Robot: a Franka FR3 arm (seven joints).
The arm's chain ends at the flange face. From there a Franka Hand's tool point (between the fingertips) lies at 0.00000 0.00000 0.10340 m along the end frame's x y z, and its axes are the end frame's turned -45 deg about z.
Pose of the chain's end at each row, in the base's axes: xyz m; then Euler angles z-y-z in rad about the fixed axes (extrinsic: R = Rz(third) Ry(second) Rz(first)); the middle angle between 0 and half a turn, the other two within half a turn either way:
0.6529, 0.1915, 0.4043, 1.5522, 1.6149, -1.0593
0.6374, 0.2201, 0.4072, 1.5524, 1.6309, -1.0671
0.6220, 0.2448, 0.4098, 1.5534, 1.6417, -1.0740
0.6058, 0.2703, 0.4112, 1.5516, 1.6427, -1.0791
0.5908, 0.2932, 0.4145, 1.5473, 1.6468, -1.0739
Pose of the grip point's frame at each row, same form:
0.7035, 0.1014, 0.3997, 0.7668, 1.6149, -1.0593
0.6872, 0.1297, 0.4010, 0.7670, 1.6309, -1.0671
0.6712, 0.1541, 0.4025, 0.7680, 1.6417, -1.0740
0.6545, 0.1794, 0.4038, 0.7662, 1.6427, -1.0791
0.6399, 0.2026, 0.4066, 0.7619, 1.6468, -1.0739

